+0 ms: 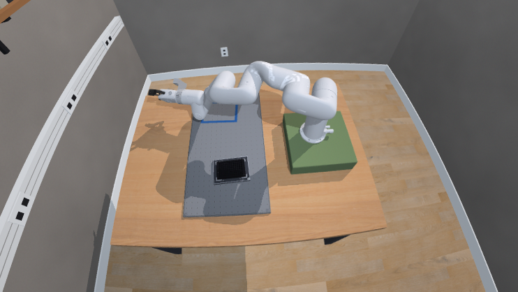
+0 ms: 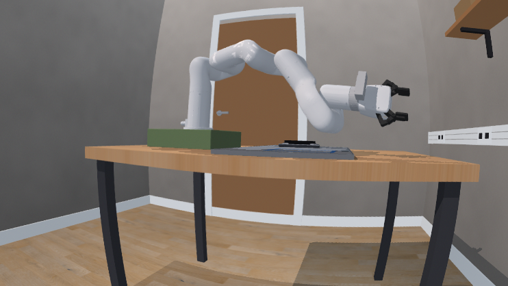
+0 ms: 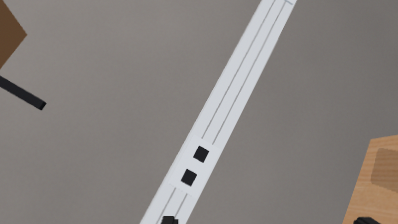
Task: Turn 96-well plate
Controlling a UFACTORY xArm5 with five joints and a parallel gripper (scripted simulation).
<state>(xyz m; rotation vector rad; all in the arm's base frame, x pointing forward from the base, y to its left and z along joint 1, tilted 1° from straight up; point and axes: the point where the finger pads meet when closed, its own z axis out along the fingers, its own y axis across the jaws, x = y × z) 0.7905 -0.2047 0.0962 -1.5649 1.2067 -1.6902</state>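
My hand is 40 cm past the black 96-well plate, 37 cm to the right of it and 13 cm above it. Also, from my hand: plate nest N1: 40 cm behind, 37 cm to the left, 14 cm below.
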